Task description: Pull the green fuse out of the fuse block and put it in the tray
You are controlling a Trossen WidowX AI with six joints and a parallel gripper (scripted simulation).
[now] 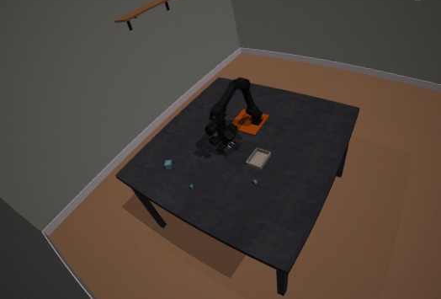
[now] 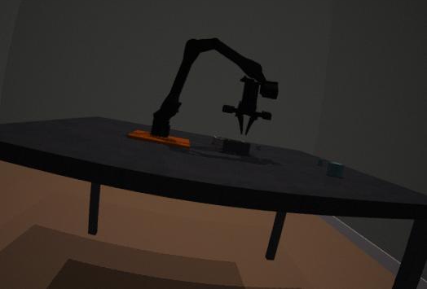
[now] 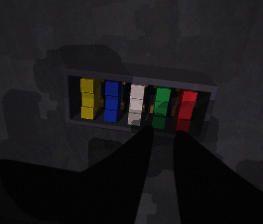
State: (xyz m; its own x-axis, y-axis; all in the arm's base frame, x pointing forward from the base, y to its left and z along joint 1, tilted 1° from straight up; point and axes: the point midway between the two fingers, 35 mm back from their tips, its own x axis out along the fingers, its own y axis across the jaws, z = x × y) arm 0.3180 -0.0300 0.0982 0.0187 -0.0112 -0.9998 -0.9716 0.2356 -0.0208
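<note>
Right now the green fuse is 4 cm below my gripper tip. The rest, counted from my gripper tip: white fuse (4 cm below, 2 cm behind, 1 cm to the left); red fuse (4 cm below, 2 cm ahead); blue fuse (4 cm below, 3 cm behind, 1 cm to the left).
</note>
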